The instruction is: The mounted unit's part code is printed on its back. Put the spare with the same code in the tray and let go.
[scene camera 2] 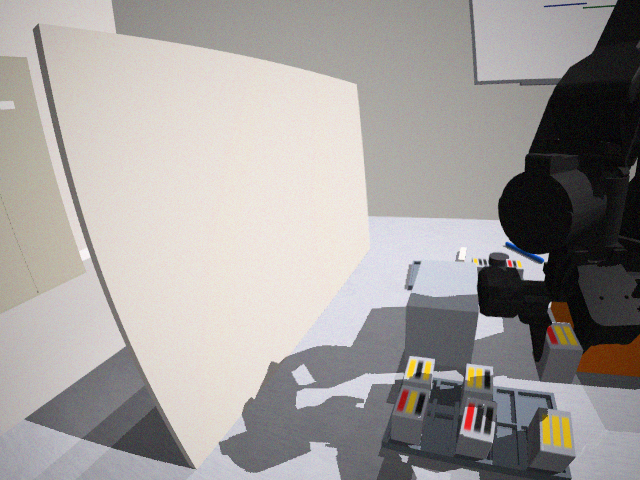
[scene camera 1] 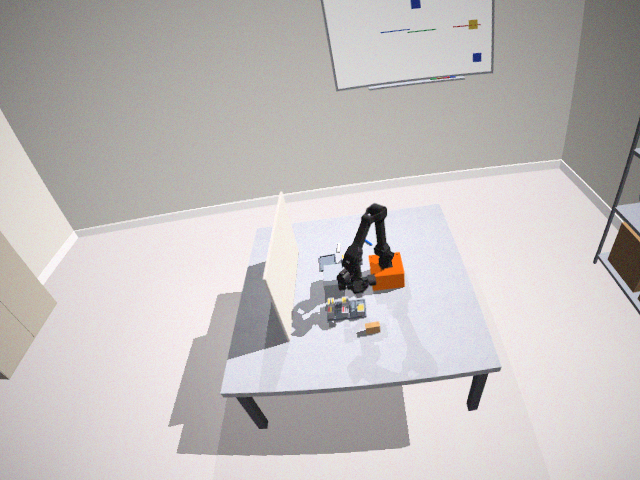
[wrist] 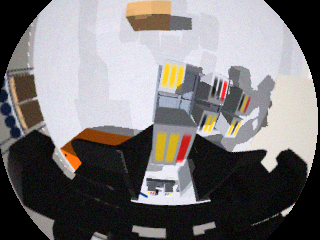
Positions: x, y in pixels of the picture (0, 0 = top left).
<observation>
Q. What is my gripper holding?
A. A grey spare block.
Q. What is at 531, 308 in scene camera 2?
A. My gripper.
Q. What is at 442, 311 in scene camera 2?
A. A grey mounted unit.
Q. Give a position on a tall cream panel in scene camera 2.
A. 222, 198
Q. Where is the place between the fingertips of my gripper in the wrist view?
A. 169, 129
</observation>
